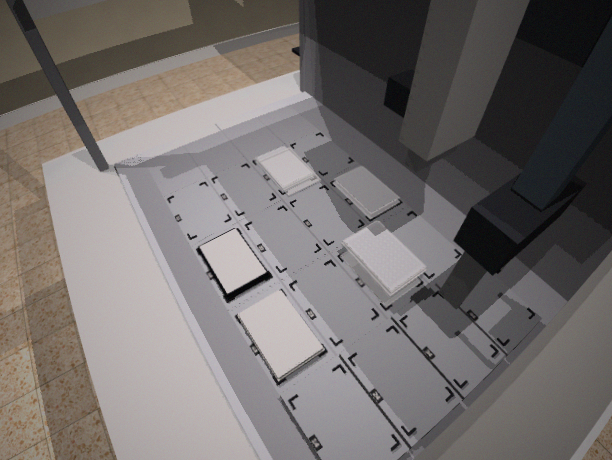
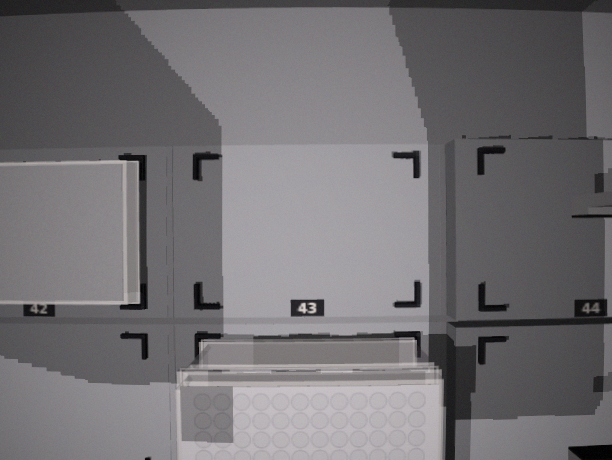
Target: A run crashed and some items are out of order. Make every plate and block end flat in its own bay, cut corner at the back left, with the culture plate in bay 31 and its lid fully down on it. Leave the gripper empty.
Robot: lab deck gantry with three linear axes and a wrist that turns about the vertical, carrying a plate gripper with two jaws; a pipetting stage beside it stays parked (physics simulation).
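Places are measured from the robot's base along level axes (x right, y ahead, z up), in centimetres.
Pixels of known places: gripper, fingertip midpoint: (image 1: 470,281) (image 2: 611,332); robot's base, link origin: (image 1: 169,199).
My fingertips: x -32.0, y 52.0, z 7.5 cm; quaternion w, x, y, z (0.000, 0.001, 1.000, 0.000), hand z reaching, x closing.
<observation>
Ahead of a thing's pixels: the offset from my fingertips to its top centre. "spot": to the spot under its first point.
A white well plate {dy -12.8, dx +6.6, dz -1.9 cm} (image 1: 385,257) (image 2: 310,425) lies level on top of clear-sided ware in the bay in front of bay 43. A low white plate {dy -43.2, dx +6.3, dz -5.3 cm} (image 1: 287,170), with a step along its right end, lies in the left column, third row from the front, by position bay 31. A pale plate {dy -29.2, dx -4.4, dz -6.1 cm} (image 1: 367,190) (image 2: 60,232) lies flat in bay 42. A white-topped black-edged item {dy -29.2, dx +27.7, dz -6.1 cm} (image 1: 234,262) and a larger white-topped item {dy -12.8, dx +27.7, dz -6.1 cm} (image 1: 281,335) lie flat in the front row. My gripper (image 1: 457,295) is open and empty, right of the well plate; its far jaw is hidden. Cut corners are too small to tell.
The parked pipetting stage (image 1: 450,75) stands as a pale column behind the deck. The bay 43 label {spot: dy -12.8, dx +0.2, dz -7.5 cm} (image 2: 307,308) and the bay 44 label {spot: dy +3.5, dx +0.2, dz -6.0 cm} (image 2: 590,308) are readable. A dark upright post (image 1: 65,95) stands at the deck's left edge.
</observation>
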